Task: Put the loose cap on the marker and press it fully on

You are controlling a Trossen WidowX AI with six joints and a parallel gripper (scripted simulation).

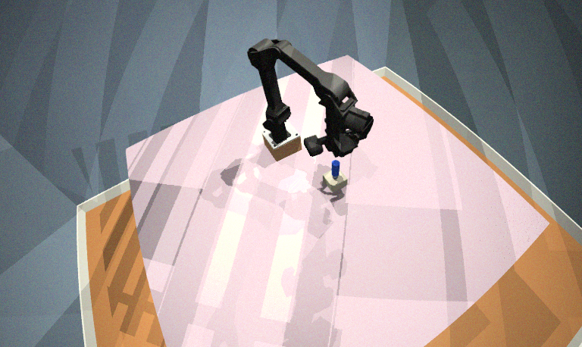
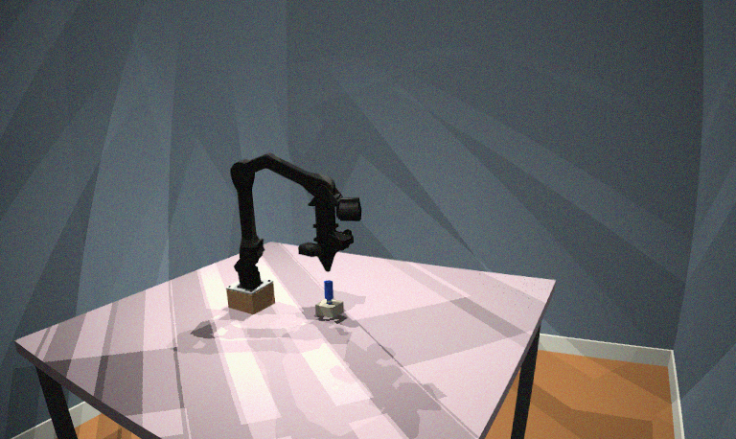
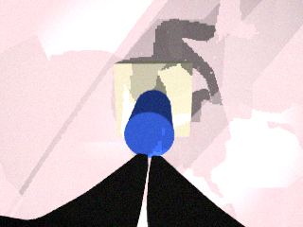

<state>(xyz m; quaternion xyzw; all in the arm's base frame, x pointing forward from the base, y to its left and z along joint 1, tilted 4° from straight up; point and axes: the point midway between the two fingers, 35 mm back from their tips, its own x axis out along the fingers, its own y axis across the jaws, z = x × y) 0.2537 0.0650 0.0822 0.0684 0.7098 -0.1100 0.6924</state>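
Right now the blue cap is 60 mm below my gripper tip. From my gripper tip the other things lie so: block 120 mm below; then blue marker 70 mm below.
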